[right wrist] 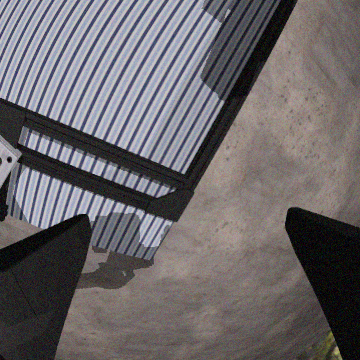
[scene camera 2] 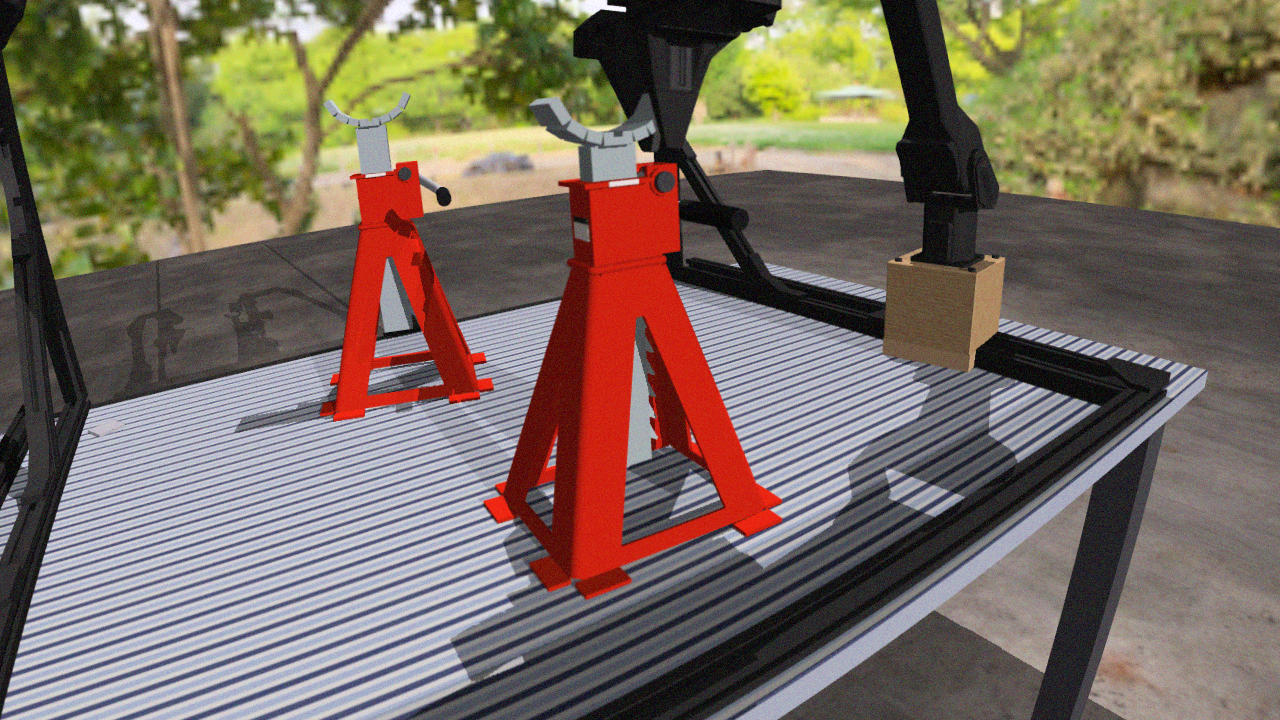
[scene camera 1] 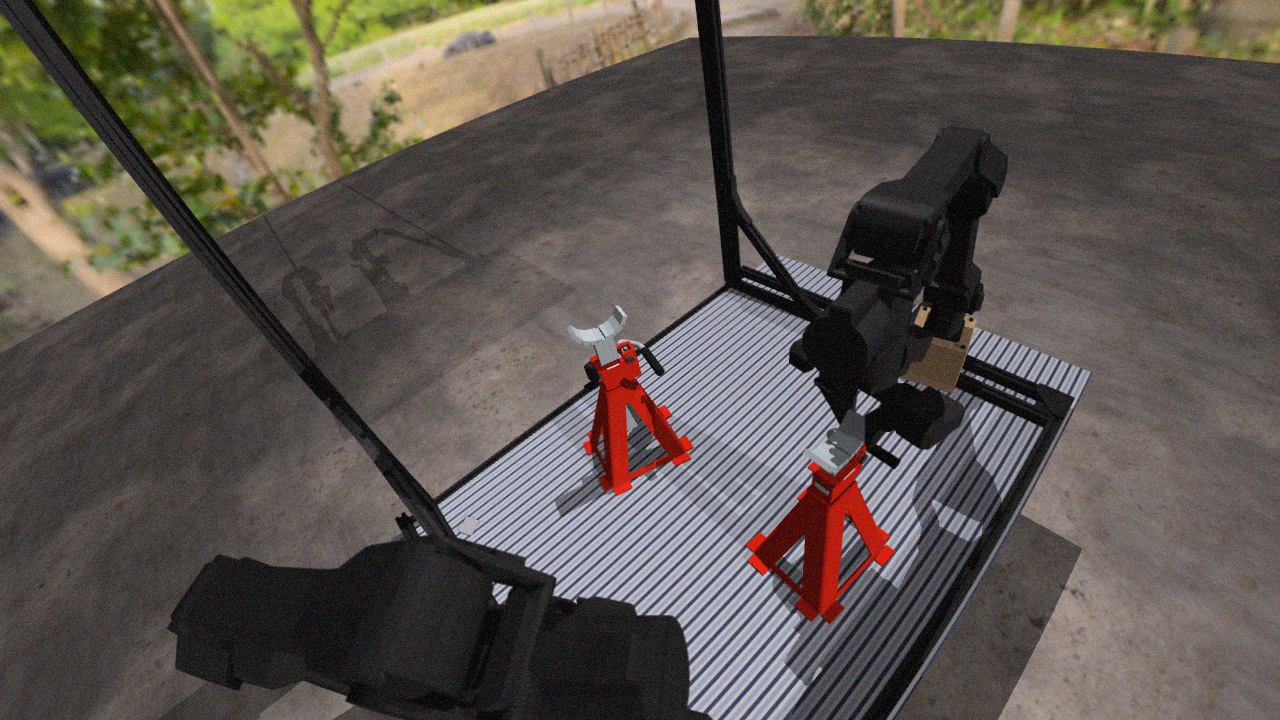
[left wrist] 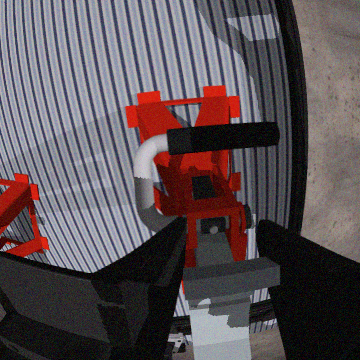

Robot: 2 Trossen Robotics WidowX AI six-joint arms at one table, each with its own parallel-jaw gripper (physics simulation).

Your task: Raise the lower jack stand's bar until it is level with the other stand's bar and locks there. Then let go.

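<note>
The nearer red jack stand [scene camera 1: 820, 555] [scene camera 2: 595, 358] stands upright, its grey bar [scene camera 1: 834, 450] [scene camera 2: 608, 162] [left wrist: 220, 327] with the curved saddle raised a short way out of the collar. The other red stand [scene camera 1: 615, 438] [scene camera 2: 356, 313] stands farther back; its bar [scene camera 1: 605, 351] [scene camera 2: 374, 150] sticks out relatively farther. My left gripper [scene camera 1: 854, 422] [left wrist: 222, 227] is shut on the nearer stand's bar, one finger on each side under the saddle. In scene camera 2 its fingers are partly hidden behind the saddle. My right gripper [right wrist: 190, 222] is open and empty, away from both stands, near the table's edge.
The nearer stand's black handle grip [scene camera 2: 716, 214] [left wrist: 230, 137] sticks out beside my left fingers. The other stand's handle [scene camera 1: 654, 360] [scene camera 2: 443, 196] points sideways. A wooden block [scene camera 1: 941, 362] [scene camera 2: 941, 313] is under an arm's base. Black frame posts [scene camera 1: 713, 134] rise at the table's edges.
</note>
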